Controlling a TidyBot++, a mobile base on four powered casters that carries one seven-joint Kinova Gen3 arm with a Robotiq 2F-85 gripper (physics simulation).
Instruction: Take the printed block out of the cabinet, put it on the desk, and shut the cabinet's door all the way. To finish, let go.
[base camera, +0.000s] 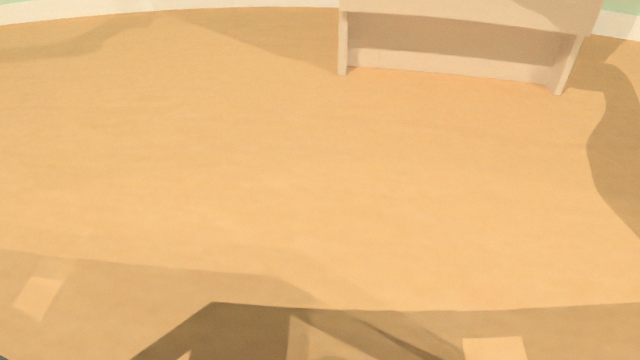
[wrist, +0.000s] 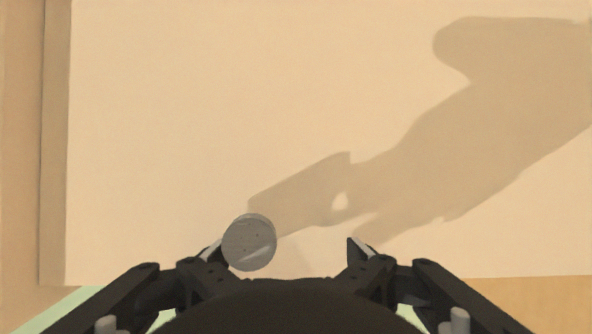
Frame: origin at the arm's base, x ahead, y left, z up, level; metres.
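Seen in the pictures: gripper, fingertip midpoint: (wrist: 288, 251).
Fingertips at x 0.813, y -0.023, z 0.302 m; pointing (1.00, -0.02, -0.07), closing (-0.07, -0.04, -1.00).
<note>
A point is followed by its place in that frame.
The pale cabinet (base camera: 465, 59) @[x 0.867, y -0.292, z -0.359 m] stands at the upper right of the base camera view, and its lower part shows. In the wrist view a flat pale door panel (wrist: 200, 100) @[x 0.808, y -0.129, z 0.368 m] fills most of the picture. A round grey knob (wrist: 249, 243) @[x 0.785, y -0.038, z 0.328 m] stands out from it at the lower middle. My gripper (wrist: 288, 251) @[x 0.813, y -0.023, z 0.302 m] is open and empty; the knob overlaps the left fingertip in the picture, and I cannot tell if they touch. How far the door stands open is unclear. The printed block and the desk cannot be made out in either view.
Wooden floor (base camera: 300, 150) @[x 0.558, y 0.058, z -0.400 m] spreads before the cabinet, with shadows at the right and bottom. A white baseboard (base camera: 200, 4) @[x 1.437, y 0.524, z -0.385 m] runs along the back. A pale vertical strip (wrist: 55, 150) @[x 0.811, y -0.090, z 0.460 m] borders the panel's left side. The arm's shadow lies across the panel.
</note>
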